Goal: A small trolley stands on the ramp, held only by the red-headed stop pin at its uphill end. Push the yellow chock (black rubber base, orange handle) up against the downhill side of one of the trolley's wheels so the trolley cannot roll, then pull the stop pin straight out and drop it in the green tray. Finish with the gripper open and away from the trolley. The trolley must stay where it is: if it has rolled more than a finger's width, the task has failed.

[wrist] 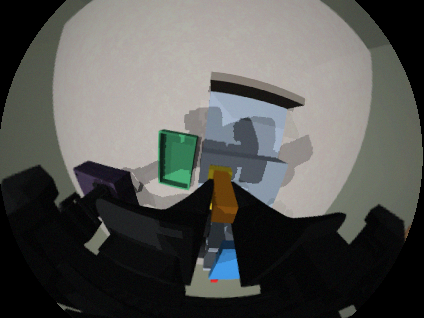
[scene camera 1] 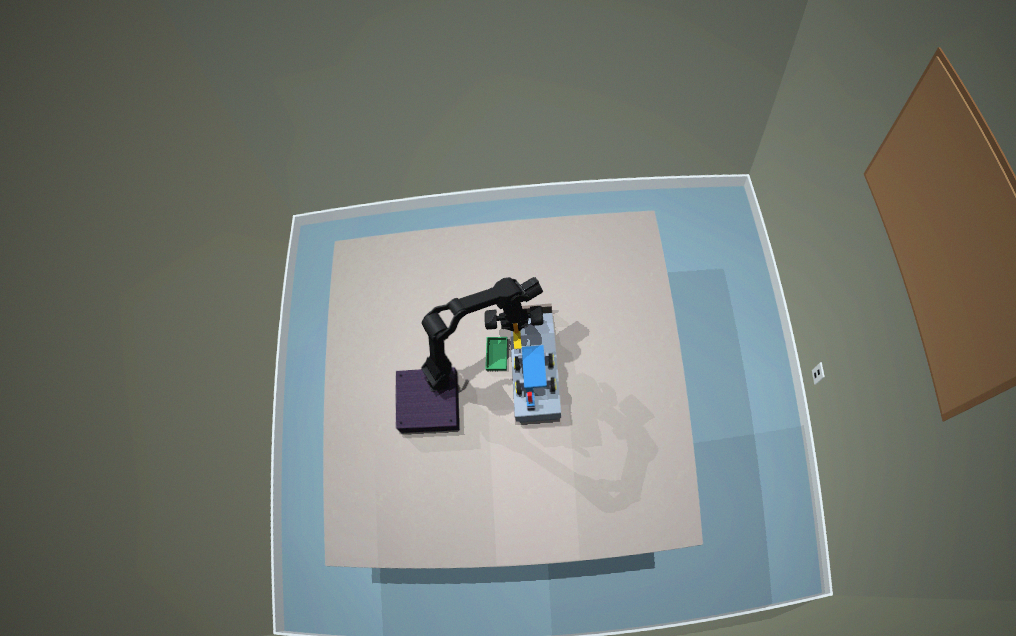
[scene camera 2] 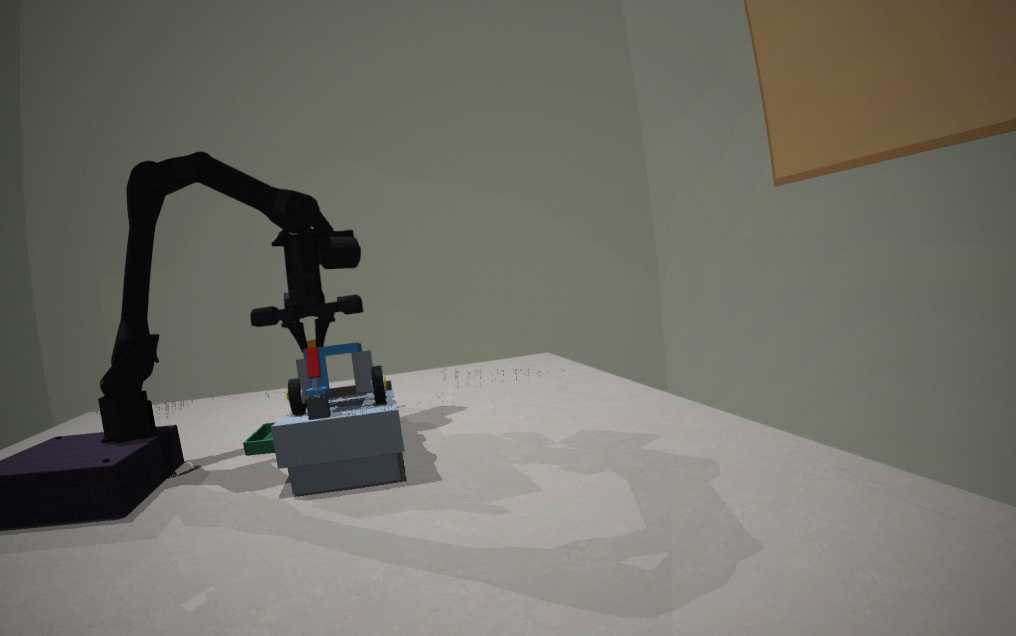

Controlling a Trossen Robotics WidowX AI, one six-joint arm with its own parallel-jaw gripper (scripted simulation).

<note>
My gripper (scene camera 2: 314,362) carries a yellow chock (wrist: 223,208). Also in view: a blue trolley (scene camera 2: 367,378).
The blue trolley shows as well in the wrist view (wrist: 223,265) and in scene camera 1 (scene camera 1: 533,358). My gripper is seen too in the wrist view (wrist: 220,184) and in scene camera 1 (scene camera 1: 516,330).
</note>
